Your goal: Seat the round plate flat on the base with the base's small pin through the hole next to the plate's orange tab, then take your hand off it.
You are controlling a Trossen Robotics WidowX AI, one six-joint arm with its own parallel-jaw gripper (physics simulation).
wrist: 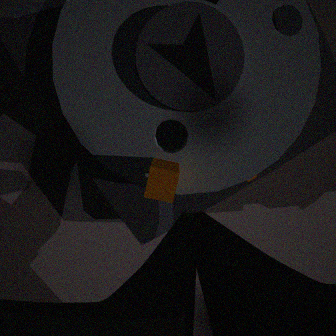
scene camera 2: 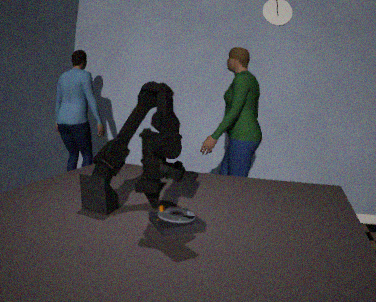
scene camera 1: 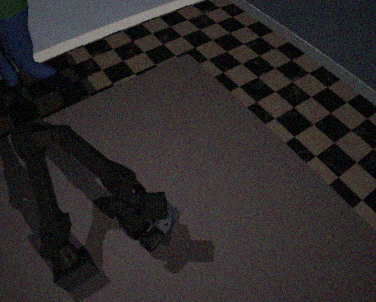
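Where they show: gripper, fingertip midpoint: (scene camera 2: 154,208) (scene camera 1: 139,232); arm's base, origin of the base link: (scene camera 2: 98,183) (scene camera 1: 69,264).
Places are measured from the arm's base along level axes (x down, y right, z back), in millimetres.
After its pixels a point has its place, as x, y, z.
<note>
The grey round plate (scene camera 1: 164,224) {52, -1, -293} (scene camera 2: 172,220) {49, 22, -285} (wrist: 280,100) lies over the dark base (scene camera 2: 200,224) {65, -24, -347} (wrist: 131,220); whether it is fully flat is unclear. Its orange tab (scene camera 2: 161,208) {39, -20, -227} (wrist: 162,183) stands up at the rim. The hole next to the tab looks dark in the wrist view, and I cannot make out the pin in it. A round part of the base shows off-centre through the plate's large middle opening. My gripper (scene camera 2: 156,205) {39, -8, -212} (wrist: 192,222) is shut and empty, its tips close to the tab, outside the plate's rim. In scene camera 1 the arm hides the tab.
The plate and base are on the brown table (scene camera 1: 200,125) {86, -310, -606} (scene camera 2: 280,240) {86, -50, -573}. A small orange spot (scene camera 2: 158,219) {61, 13, -236} (wrist: 252,177) shows low by the plate's edge. The arm's mount (scene camera 2: 97,192) {15, 34, -27} stands on the table. Two people (scene camera 2: 75,100) (scene camera 2: 245,105) stand beyond it.
</note>
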